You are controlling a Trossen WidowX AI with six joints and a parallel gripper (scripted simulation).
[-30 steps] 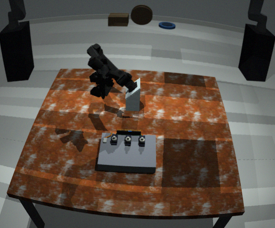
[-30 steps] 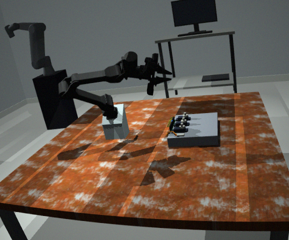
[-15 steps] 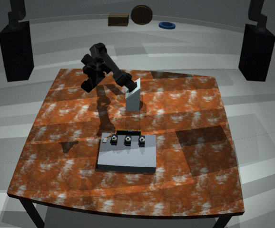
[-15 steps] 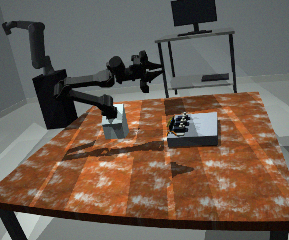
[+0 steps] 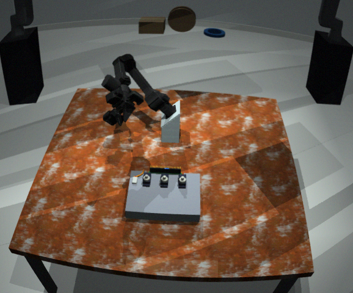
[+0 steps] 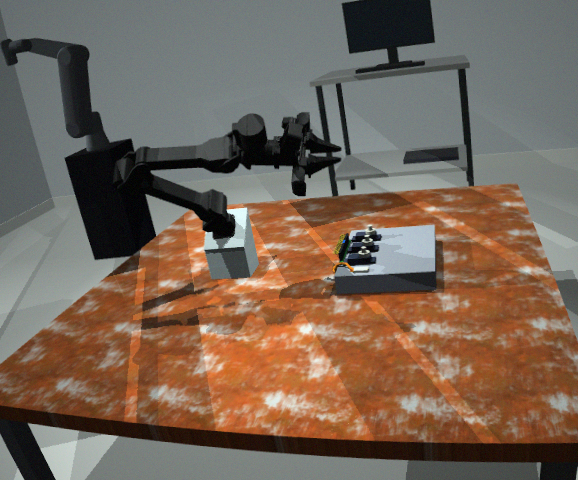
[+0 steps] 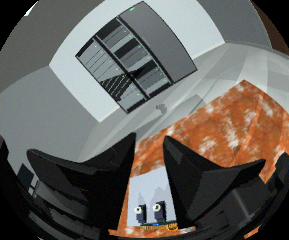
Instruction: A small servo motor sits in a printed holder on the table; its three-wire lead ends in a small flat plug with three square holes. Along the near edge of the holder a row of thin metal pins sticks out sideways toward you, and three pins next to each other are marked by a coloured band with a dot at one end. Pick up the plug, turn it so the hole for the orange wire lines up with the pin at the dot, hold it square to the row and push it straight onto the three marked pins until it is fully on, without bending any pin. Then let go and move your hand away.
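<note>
My gripper tip is 27 cm above the blue band, 17 cm to the right of it and 4 cm past it. From my gripper tip the other things lie so: grey printed holder 32 cm below, 15 cm to the left, 12 cm ahead.
</note>
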